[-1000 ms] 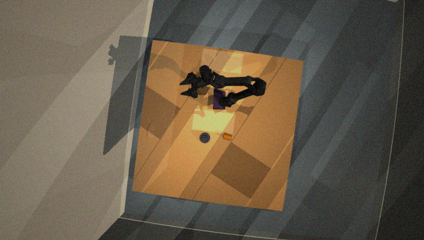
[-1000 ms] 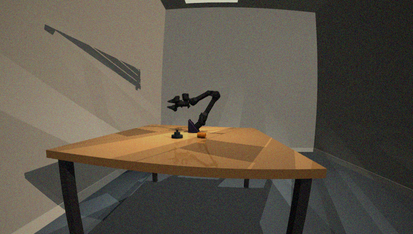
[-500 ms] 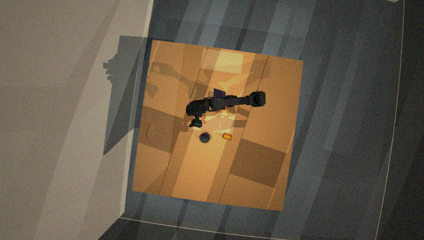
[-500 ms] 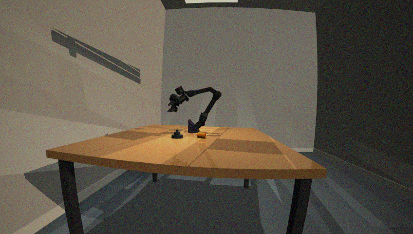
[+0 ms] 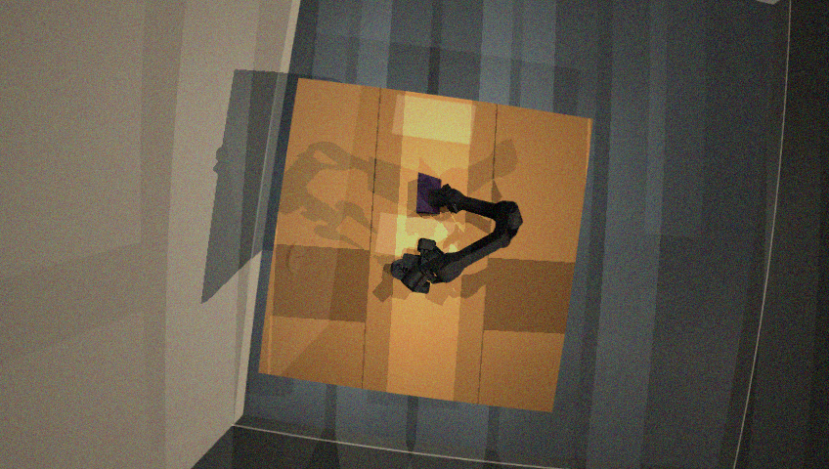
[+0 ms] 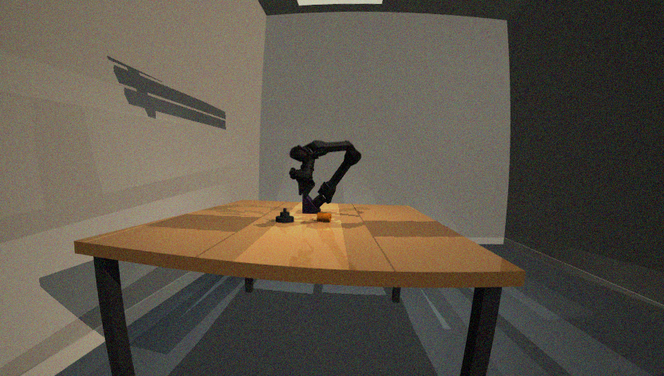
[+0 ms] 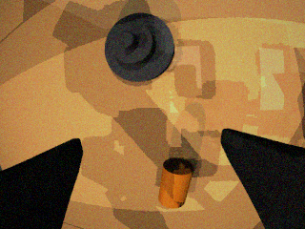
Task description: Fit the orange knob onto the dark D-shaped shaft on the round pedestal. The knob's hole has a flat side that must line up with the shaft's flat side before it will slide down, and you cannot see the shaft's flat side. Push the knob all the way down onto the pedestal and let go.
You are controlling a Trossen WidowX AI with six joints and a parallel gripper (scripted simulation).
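The orange knob is 100 mm to the left of my gripper tip and 90 mm below it. The rest, counted from my gripper tip: dark round pedestal (80 mm to the right, 80 mm below, 20 mm ahead).
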